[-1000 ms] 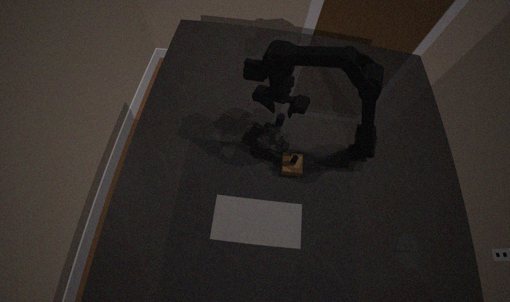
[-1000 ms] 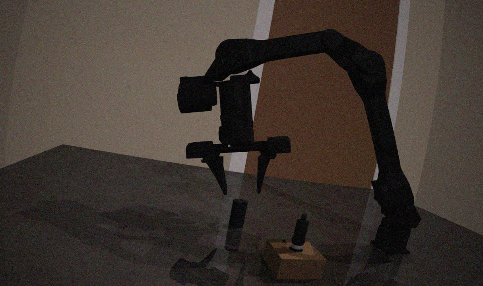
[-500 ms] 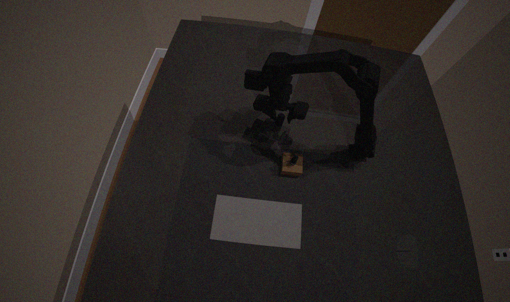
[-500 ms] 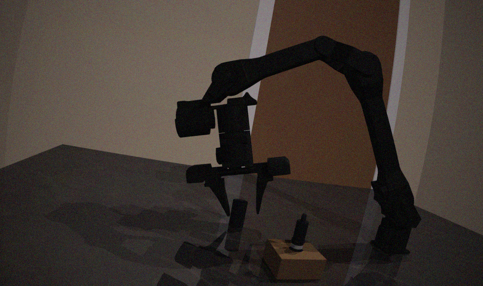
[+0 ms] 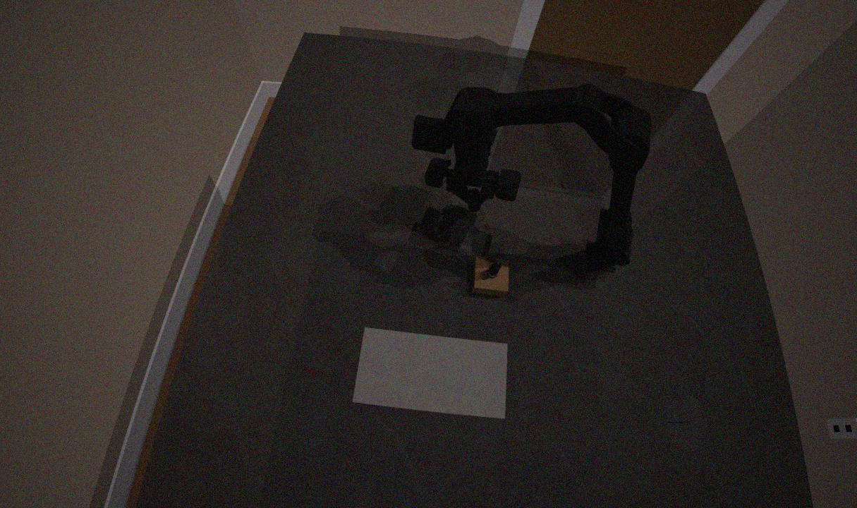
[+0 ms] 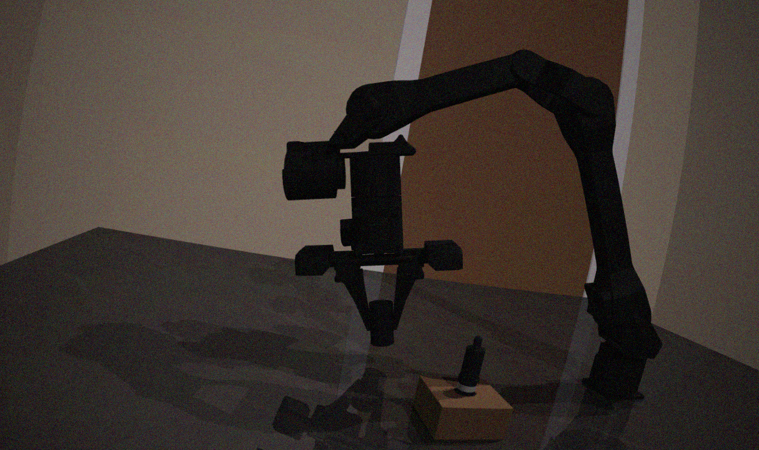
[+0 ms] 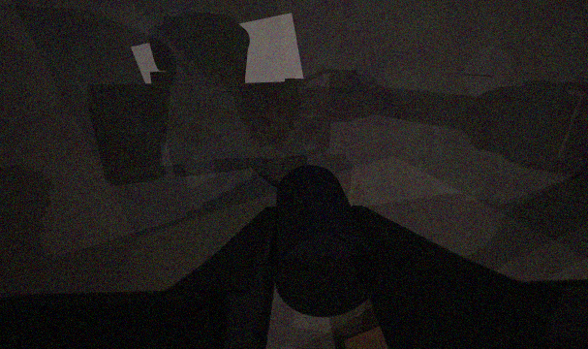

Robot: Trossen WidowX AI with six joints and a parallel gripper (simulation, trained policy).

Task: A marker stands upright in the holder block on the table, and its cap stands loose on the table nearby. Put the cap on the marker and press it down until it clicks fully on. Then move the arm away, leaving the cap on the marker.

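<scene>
The tan holder block is 160 mm to the left of my gripper tip, 50 mm behind it and 20 mm below it. From my gripper tip the other things lie so: dark cap: 10 mm above.
</scene>
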